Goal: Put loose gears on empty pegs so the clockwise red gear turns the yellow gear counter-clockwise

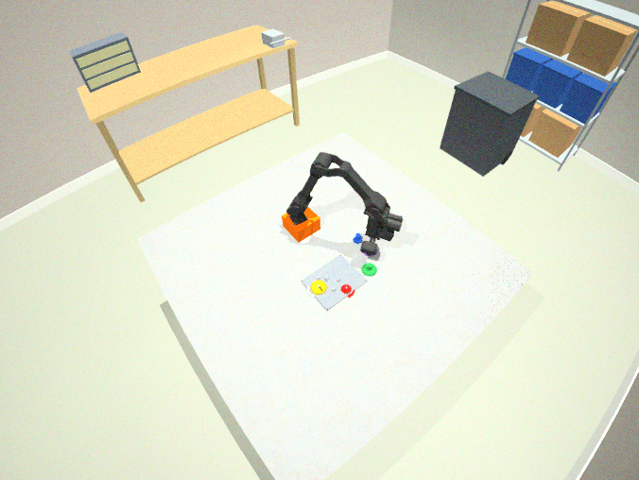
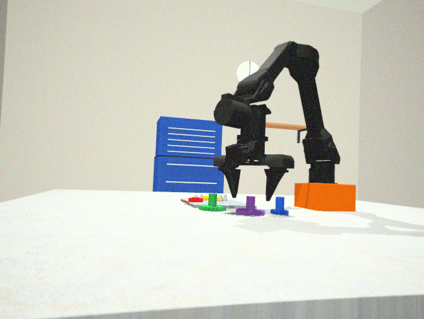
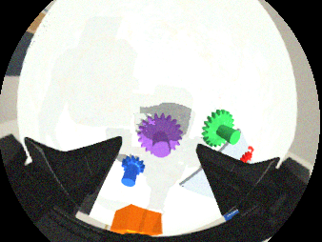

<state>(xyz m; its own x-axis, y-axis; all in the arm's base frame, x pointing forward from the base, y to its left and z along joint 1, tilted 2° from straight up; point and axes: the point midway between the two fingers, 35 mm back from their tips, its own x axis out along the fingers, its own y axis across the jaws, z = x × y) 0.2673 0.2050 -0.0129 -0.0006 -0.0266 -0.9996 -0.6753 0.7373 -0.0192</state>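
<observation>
The grey board is 21 cm to the right of my gripper tip, 5 cm ahead of it and 3 cm below it. The rest, counted from my gripper tip: large purple gear 2 cm below; green gear 8 cm ahead, 6 cm to the right, 2 cm below; small blue gear 7 cm behind, 2 cm to the right, 2 cm below.
</observation>
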